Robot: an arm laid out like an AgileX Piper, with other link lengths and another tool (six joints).
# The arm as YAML. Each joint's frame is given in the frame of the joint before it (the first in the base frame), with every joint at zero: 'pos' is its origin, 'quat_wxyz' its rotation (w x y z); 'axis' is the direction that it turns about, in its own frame. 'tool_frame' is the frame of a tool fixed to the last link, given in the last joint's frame.
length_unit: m
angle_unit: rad
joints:
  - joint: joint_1
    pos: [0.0, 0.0, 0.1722]
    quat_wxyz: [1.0, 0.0, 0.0, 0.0]
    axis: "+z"
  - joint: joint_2
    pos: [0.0, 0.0, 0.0]
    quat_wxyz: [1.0, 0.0, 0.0, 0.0]
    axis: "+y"
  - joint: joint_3
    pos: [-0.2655, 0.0, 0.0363]
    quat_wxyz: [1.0, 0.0, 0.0, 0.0]
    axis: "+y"
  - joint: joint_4
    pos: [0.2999, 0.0, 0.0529]
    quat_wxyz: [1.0, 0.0, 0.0, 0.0]
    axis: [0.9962, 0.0, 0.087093]
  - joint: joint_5
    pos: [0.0, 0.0, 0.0]
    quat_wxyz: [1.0, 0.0, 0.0, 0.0]
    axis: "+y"
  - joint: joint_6
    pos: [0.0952, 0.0, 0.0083]
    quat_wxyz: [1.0, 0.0, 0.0, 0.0]
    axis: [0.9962, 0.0, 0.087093]
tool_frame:
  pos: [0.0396, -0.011, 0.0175]
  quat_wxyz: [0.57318, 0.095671, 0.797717, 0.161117]
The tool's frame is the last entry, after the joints.
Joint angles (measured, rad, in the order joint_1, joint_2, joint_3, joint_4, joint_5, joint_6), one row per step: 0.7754 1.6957 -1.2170 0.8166 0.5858 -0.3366; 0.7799 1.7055 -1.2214 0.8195 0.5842 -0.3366; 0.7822 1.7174 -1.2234 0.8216 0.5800 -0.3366; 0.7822 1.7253 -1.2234 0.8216 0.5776 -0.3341; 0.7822 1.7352 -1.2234 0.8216 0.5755 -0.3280; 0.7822 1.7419 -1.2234 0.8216 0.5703 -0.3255; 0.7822 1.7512 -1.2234 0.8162 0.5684 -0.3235; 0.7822 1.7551 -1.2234 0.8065 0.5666 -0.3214; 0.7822 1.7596 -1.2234 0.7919 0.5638 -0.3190; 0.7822 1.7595 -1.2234 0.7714 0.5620 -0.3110; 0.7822 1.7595 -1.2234 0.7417 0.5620 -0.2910; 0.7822 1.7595 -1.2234 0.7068 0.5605 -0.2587; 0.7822 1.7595 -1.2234 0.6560 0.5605 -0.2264
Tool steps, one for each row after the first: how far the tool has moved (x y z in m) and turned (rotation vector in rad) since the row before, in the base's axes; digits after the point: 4 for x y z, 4 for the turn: -0.0003 0.0025 -0.0026 -0.0014 0.0046 0.0023; 0.0006 0.0016 -0.0044 -0.0044 0.0055 -0.0013; 0.0007 0.0004 -0.0035 -0.0045 0.0058 -0.0033; 0.0007 0.0004 -0.0045 -0.0055 0.0099 -0.0056; 0.0010 0.0003 -0.0029 -0.0030 0.0029 -0.0052; 0.0007 0.0001 -0.0044 -0.0092 0.0032 -0.0004; 0.0006 -0.0003 -0.0021 -0.0082 -0.0032 0.0015; 0.0008 -0.0005 -0.0025 -0.0114 -0.0064 0.0028; 0.0006 -0.0010 -0.0006 -0.0112 -0.0089 0.0021; 0.0006 -0.0016 -0.0012 -0.0157 -0.0053 -0.0014; 0.0010 -0.0020 -0.0014 -0.0163 -0.0018 -0.0092; 0.0013 -0.0027 -0.0018 -0.0267 -0.0113 -0.0018
